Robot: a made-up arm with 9 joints. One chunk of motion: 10 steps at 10 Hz.
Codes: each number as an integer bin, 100 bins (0 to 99) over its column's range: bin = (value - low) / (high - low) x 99, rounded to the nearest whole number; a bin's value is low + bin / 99 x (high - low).
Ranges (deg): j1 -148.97..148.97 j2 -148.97..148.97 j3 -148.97..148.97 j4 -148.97..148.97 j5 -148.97..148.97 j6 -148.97..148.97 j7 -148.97..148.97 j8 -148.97..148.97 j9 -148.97..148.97
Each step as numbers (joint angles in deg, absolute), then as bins.
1 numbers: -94.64 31.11 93.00 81.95 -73.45 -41.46 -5.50 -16.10 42.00
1 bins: 18 60 80 77 25 36 48 44 63
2 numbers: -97.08 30.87 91.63 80.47 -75.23 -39.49 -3.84 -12.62 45.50
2 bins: 17 60 80 76 25 36 48 45 65
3 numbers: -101.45 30.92 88.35 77.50 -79.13 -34.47 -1.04 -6.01 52.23
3 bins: 16 60 79 75 23 38 49 48 67
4 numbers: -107.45 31.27 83.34 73.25 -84.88 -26.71 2.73 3.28 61.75
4 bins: 14 60 77 74 21 41 50 51 70
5 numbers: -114.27 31.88 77.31 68.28 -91.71 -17.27 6.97 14.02 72.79
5 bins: 12 60 75 72 19 44 52 54 74
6 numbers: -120.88 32.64 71.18 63.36 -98.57 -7.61 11.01 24.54 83.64
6 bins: 9 60 73 71 17 47 53 58 77
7 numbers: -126.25 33.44 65.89 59.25 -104.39 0.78 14.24 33.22 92.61
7 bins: 8 61 71 69 15 50 54 61 80
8 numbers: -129.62 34.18 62.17 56.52 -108.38 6.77 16.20 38.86 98.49
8 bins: 6 61 70 68 13 52 55 62 82
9 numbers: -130.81 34.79 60.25 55.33 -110.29 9.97 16.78 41.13 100.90
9 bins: 6 61 70 68 13 53 55 63 83
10 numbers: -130.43 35.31 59.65 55.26 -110.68 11.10 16.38 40.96 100.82
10 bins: 6 61 69 68 13 53 55 63 83
